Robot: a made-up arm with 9 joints. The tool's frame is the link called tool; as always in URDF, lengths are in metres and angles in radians.
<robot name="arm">
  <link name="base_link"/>
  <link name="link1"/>
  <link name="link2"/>
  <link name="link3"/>
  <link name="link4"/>
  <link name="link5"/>
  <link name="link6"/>
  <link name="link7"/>
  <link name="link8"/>
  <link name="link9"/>
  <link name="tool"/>
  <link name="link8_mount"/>
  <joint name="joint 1" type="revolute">
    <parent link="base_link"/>
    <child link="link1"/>
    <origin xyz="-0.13 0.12 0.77" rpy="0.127 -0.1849 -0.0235"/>
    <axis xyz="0 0 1"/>
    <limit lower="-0.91" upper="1.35" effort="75" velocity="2.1"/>
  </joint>
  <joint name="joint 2" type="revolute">
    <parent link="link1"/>
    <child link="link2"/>
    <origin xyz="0.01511 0.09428 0.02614" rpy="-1.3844 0 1.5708"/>
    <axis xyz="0 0 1"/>
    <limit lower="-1.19" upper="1.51" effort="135" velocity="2.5"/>
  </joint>
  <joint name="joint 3" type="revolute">
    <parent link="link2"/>
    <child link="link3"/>
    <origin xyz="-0.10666 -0.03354 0.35" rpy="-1.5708 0 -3.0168"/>
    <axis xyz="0 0 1"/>
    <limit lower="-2.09" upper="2.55" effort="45" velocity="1.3"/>
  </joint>
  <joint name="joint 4" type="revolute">
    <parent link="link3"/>
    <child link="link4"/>
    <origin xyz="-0.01 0 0.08" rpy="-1.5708 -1.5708 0"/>
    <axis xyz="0 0 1"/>
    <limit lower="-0.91" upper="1.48" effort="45" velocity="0.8"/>
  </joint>
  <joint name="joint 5" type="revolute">
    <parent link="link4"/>
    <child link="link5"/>
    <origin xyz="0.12 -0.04 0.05" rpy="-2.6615 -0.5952 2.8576"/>
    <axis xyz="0 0 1"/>
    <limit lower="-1.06" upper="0.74" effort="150" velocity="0.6"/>
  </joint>
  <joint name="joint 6" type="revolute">
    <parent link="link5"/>
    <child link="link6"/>
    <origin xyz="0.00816 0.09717 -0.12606" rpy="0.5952 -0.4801 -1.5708"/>
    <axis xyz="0 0 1"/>
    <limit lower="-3.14" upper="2.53" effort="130" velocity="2.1"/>
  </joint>
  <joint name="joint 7" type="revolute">
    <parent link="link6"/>
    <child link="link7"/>
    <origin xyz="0.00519 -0.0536 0.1" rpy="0.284 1.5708 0"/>
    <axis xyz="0 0 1"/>
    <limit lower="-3.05" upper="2.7" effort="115" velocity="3.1"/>
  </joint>
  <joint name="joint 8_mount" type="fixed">
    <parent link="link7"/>
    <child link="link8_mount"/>
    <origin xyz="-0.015 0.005 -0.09"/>
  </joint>
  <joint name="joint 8" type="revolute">
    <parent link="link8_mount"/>
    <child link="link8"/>
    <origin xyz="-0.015 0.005 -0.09" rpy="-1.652 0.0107 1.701"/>
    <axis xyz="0 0 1"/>
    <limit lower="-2.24" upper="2.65" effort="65" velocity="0.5"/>
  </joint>
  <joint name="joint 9" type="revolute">
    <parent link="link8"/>
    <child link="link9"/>
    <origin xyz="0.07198 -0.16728 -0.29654" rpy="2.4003 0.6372 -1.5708"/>
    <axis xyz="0 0 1"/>
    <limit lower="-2.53" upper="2.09" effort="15" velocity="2"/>
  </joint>
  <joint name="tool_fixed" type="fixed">
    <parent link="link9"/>
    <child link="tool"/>
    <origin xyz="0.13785 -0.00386 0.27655" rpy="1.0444 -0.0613 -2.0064"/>
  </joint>
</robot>
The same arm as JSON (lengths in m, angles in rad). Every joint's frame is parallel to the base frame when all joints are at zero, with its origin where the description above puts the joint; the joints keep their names.
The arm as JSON. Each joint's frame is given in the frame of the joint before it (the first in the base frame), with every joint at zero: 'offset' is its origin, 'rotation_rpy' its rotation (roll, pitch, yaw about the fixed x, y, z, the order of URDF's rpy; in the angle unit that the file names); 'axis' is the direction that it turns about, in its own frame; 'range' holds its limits. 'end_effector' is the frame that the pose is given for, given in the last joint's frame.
{"length_unit": "m", "angle_unit": "rad", "chain": [
  {"id": "joint 1", "offset": [-0.13, 0.12, 0.77], "rotation_rpy": [0.0, 0.0, 0.0], "axis": [-0.185308, -0.122305, 0.97504], "range": [-0.91, 1.35]},
  {"id": "joint 2", "offset": [0.01, 0.09, 0.04], "rotation_rpy": [0.0, 0.0, 0.0], "axis": [-1.0, 0.0, 0.0], "range": [-1.19, 1.51]},
  {"id": "joint 3", "offset": [-0.35, -0.11, 0.02], "rotation_rpy": [0.0, 0.0, 0.0], "axis": [0.0, 0.0, 1.0], "range": [-2.09, 2.55]},
  {"id": "joint 4", "offset": [0.0, 0.01, 0.08], "rotation_rpy": [0.0, 0.0, 0.0], "axis": [1.0, 0.0, 0.0], "range": [-0.91, 1.48]},
  {"id": "joint 5", "offset": [0.05, 0.04, 0.12], "rotation_rpy": [0.0, 0.0, 0.0], "axis": [-0.734435, 0.304114, -0.606729], "range": [-1.06, 0.74]},
  {"id": "joint 6", "offset": [0.06, -0.13, 0.07], "rotation_rpy": [0.0, 0.0, 0.0], "axis": [-1.0, 0.0, 0.0], "range": [-3.14, 2.53]},
  {"id": "joint 7", "offset": [-0.1, 0.02, 0.05], "rotation_rpy": [0.0, 0.0, 0.0], "axis": [0.0, 1.0, 0.0], "range": [-3.05, 2.7]},
  {"id": "joint 8", "offset": [-0.03, -0.18, -0.01], "rotation_rpy": [0.0, 0.0, 0.0], "axis": [-0.988153, -0.081096, 0.130294], "range": [-2.24, 2.65]},
  {"id": "joint 9", "offset": [0.27, 0.19, -0.11], "rotation_rpy": [0.0, 0.0, 0.0], "axis": [0.709418, -0.38211, 0.592215], "range": [-2.53, 2.09]}
], "end_effector": {"offset": [0.27, 0.01, 0.15], "rotation_rpy": [0.4716, 0.7166, -1.2302]}}

